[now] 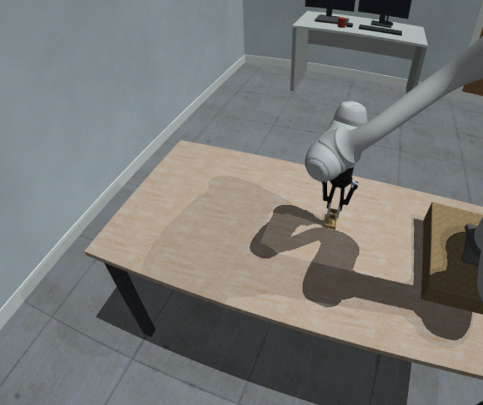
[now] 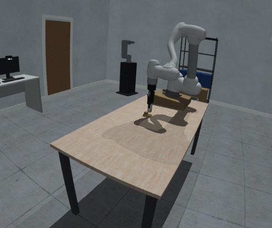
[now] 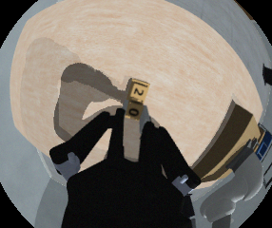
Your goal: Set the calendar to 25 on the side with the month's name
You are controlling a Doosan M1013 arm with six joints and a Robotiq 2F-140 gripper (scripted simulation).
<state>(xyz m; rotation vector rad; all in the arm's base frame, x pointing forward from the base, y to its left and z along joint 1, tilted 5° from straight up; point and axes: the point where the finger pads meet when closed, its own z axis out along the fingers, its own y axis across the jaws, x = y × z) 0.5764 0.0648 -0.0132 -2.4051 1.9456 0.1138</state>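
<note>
Now: hand 8 cm above the wooden calendar tray and 2 cm to the left of it.
</note>
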